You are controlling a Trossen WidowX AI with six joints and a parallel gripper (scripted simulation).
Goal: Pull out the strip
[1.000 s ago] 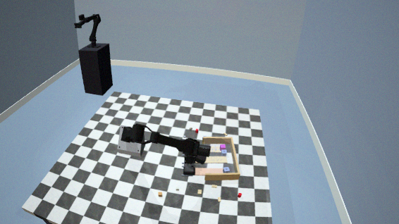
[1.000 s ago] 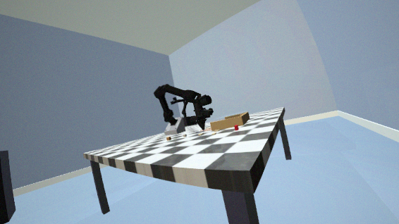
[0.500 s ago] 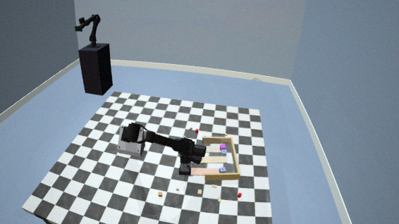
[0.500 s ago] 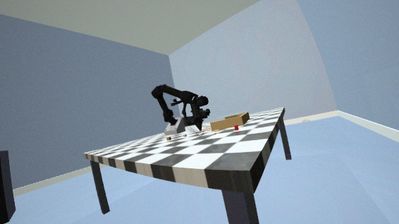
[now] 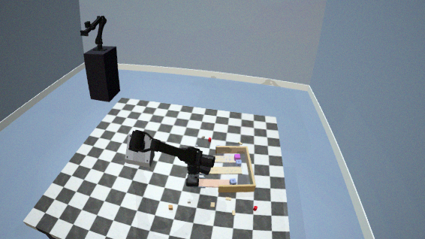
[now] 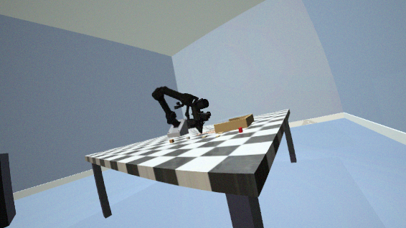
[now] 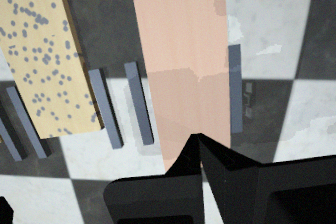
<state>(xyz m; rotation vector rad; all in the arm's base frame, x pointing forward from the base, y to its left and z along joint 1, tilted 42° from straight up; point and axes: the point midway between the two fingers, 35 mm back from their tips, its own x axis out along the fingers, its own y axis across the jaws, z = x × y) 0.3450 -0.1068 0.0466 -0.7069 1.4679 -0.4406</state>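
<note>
Now: the pink strip 10 cm ahead of my gripper tip and 2 cm to the left of it.
</note>
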